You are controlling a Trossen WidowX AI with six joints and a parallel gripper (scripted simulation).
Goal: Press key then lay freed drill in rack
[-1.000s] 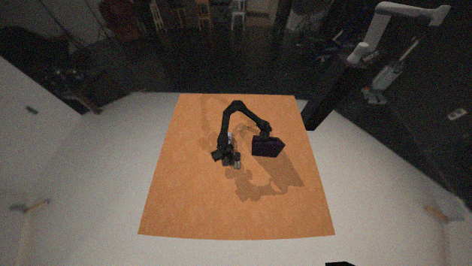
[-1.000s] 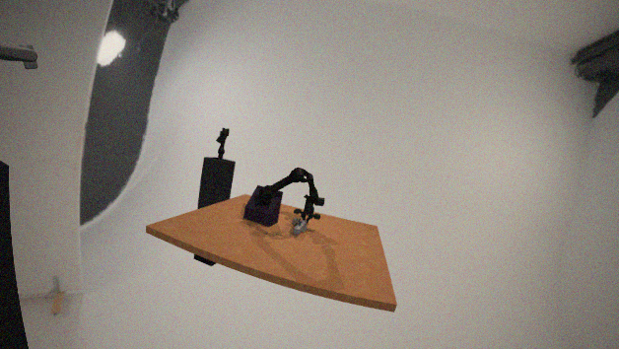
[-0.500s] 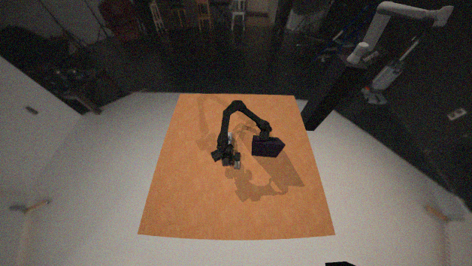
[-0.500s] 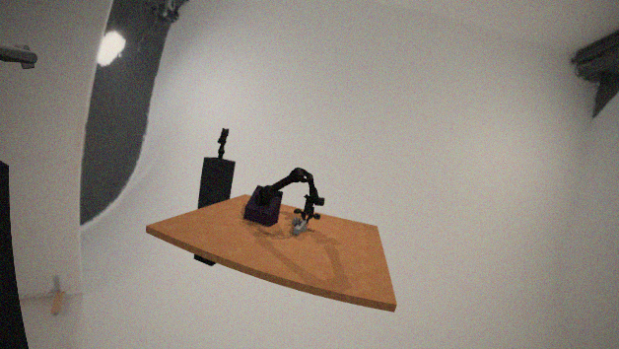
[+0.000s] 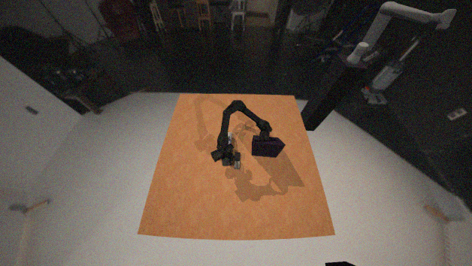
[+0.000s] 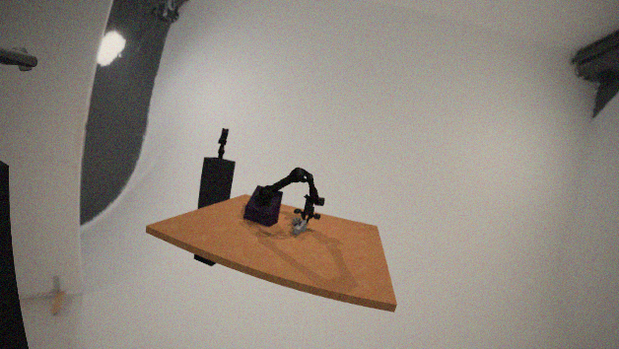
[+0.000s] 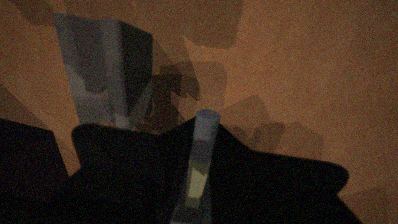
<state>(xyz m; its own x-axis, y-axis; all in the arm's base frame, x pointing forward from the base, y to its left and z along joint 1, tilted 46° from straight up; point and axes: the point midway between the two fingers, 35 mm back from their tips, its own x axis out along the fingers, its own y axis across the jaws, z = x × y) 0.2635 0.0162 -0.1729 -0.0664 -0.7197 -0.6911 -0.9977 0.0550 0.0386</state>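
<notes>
My gripper tip is now 40 mm to the left of the pale cylindrical drill and 30 mm below it. Also, from my gripper tip: grey rack (70 mm behind, 30 mm to the left).
</notes>
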